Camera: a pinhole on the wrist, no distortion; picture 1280 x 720 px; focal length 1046.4 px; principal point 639.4 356.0 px. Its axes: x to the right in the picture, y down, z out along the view. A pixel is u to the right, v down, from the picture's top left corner.
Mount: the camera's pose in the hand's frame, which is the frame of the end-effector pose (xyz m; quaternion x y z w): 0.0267 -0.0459 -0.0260 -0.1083 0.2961 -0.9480 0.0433
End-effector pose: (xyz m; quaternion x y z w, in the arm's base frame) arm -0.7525 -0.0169 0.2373 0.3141 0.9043 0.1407 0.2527
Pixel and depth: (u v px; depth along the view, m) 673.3 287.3 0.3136
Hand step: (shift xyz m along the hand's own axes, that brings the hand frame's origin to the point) 0.0889 -0.2036 0.2388
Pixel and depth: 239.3 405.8 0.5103
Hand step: 0.3348 -0.3190 0.3339
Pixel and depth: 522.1 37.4 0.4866
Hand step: 0.1895 -0.1849 0.4386
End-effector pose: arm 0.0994 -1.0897 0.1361 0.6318 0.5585 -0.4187 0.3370
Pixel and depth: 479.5 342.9 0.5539
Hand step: 0.2369 -0.3336 0.4065
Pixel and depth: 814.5 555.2 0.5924
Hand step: 0.0691 -0.4800 0.4021
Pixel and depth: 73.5 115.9 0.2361
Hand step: 0.2045 -0.1131 0.1711
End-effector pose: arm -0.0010 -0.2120 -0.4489 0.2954 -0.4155 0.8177 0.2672
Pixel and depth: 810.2 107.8 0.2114
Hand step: 0.0411 -0.1265 0.1782
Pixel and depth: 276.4 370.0 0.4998
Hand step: 0.3109 -0.3019 0.3395
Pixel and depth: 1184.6 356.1 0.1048
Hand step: -0.0022 -0.1117 0.0678
